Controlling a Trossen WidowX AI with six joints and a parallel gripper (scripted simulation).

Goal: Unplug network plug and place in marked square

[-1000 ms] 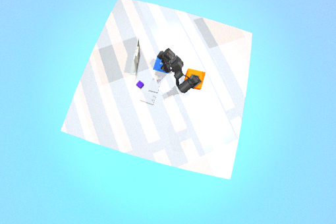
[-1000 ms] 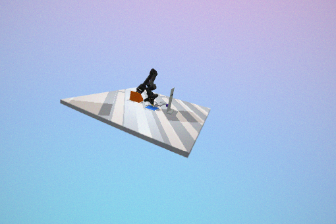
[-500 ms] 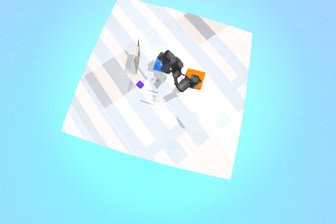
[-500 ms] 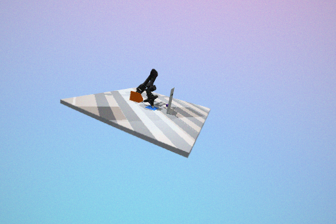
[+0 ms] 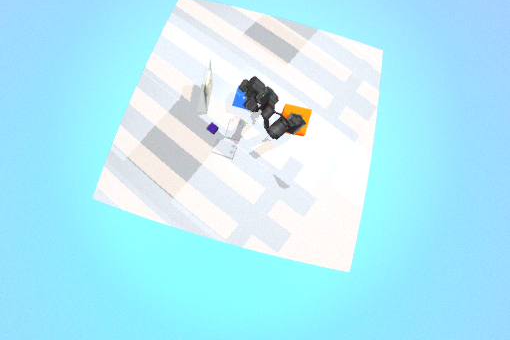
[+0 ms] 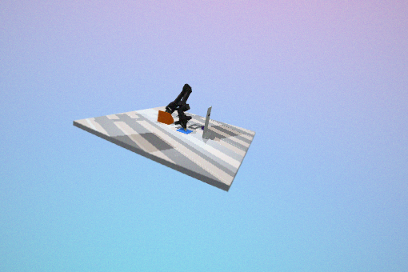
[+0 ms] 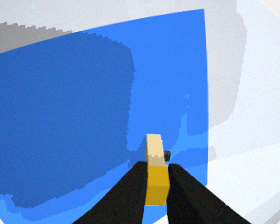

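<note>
Right now my gripper tip is right at the yellow network plug. Round my gripper tip: blue marked square 2 cm below, 1 cm behind; then purple cube 21 cm to the left, 12 cm ahead, 1 cm below; then cream panel 18 cm ahead, 10 cm above, 5 cm to the left.
</note>
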